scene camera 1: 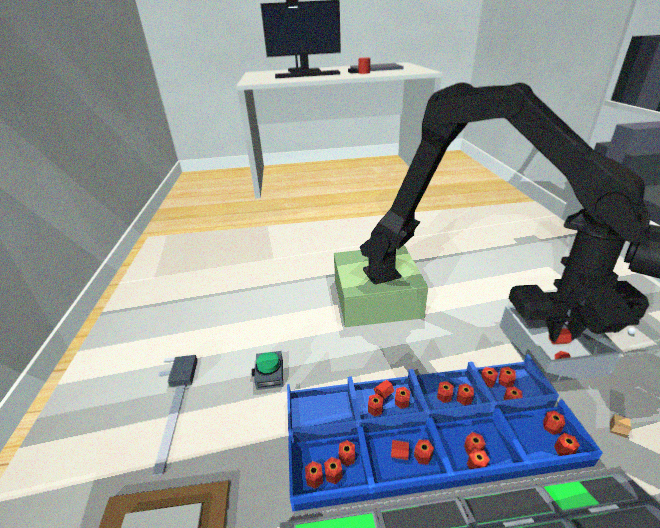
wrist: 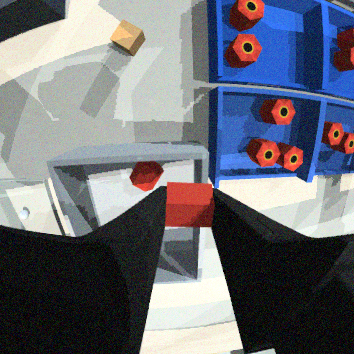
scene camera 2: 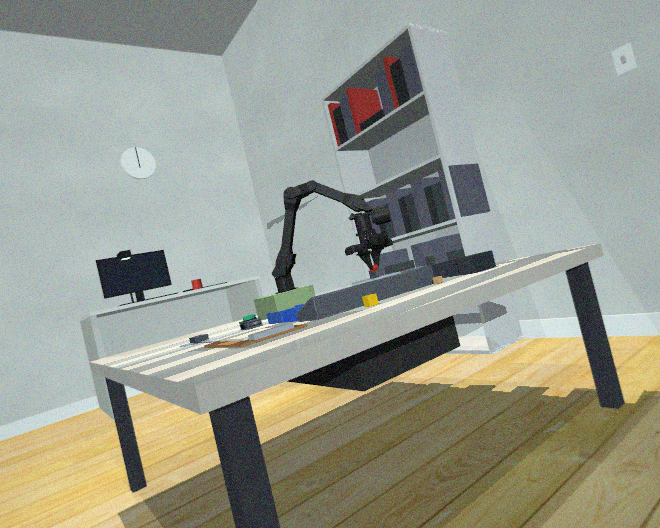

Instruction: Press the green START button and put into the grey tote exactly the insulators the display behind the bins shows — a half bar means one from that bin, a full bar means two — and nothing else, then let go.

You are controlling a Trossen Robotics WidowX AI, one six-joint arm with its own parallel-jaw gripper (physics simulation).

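Pixels of known places: gripper, between the fingertips: (scene camera 1: 560,340) (wrist: 187,194) (scene camera 2: 374,269); arm's base, origin of its link: (scene camera 1: 381,273) (scene camera 2: 286,291).
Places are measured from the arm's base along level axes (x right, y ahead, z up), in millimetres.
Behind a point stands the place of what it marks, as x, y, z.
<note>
My gripper (scene camera 1: 562,330) @(-191, 292, 2) (scene camera 2: 374,266) @(-191, 292, 2) (wrist: 187,194) @(-191, 292, 2) is shut on a red insulator, held lying sideways between the fingertips. It is over the grey tote (scene camera 1: 509,322) @(-194, 184, -51) (wrist: 125,151) @(-232, 318, -42), near its bin-side wall in the wrist view. Another red insulator (scene camera 1: 561,355) @(-224, 284, -55) (wrist: 146,175) @(-225, 290, -55) lies inside the tote. The blue bins (scene camera 1: 385,484) (scene camera 2: 283,315) (wrist: 214,135) hold red insulators; the back left bin is empty. The display (scene camera 1: 511,505) (scene camera 2: 368,291) shows a green bar at far left, cut off by the frame, and a half green bar at right. The green START button (scene camera 1: 268,362) @(278, 124, -44) (scene camera 2: 249,317) @(290, 134, -50) is left of the bins.
A wooden block (scene camera 1: 620,425) @(-203, 418, -64) (scene camera 2: 437,280) (wrist: 127,37) @(-210, 410, -64) lies beside the bins. A yellow cube (scene camera 2: 370,300) @(222, 566, -69) is behind the display. A green box (scene camera 1: 382,308) @(26, 63, -43) (scene camera 2: 275,302) @(104, 47, -29) bears the arm. A caliper-like tool (scene camera 1: 182,370) @(432, 67, -65) and a brown frame (scene camera 1: 218,498) @(386, 312, -78) lie at left.
</note>
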